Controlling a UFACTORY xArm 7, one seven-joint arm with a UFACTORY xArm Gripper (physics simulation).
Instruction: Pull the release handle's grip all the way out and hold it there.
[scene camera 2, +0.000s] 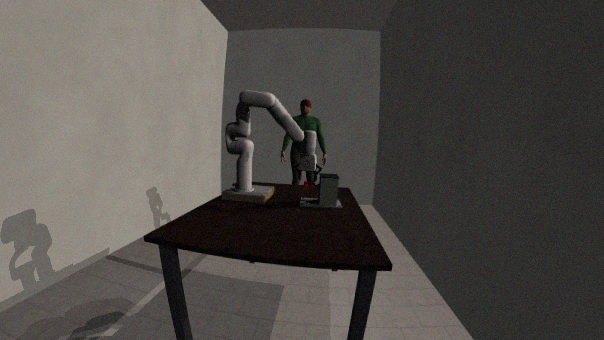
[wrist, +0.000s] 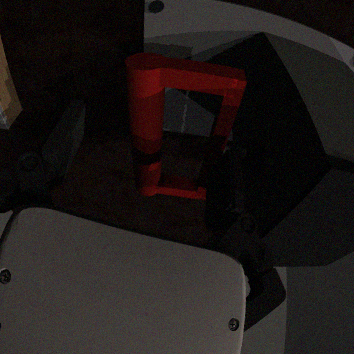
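The release handle is a red frame (scene camera 2: 309, 185) (wrist: 146, 110) beside the upright grey box (scene camera 2: 328, 190). In the wrist view its thick round grip bar is on the left, and thinner arms run from it to the right. My gripper (scene camera 2: 310, 174) (wrist: 152, 138) is open, with nothing held. In the wrist view the grip bar shows between the two dark fingers, nearer the right one. The right finger overlaps the handle's lower right part and hides some of it. Whether it touches the handle is too dark to tell.
The box stands on a light base plate (scene camera 2: 306, 204) on the dark table (scene camera 2: 260, 230). My arm's wooden-edged base block (scene camera 2: 247, 198) is to the left. A person in a green top (scene camera 2: 312, 123) stands behind the table.
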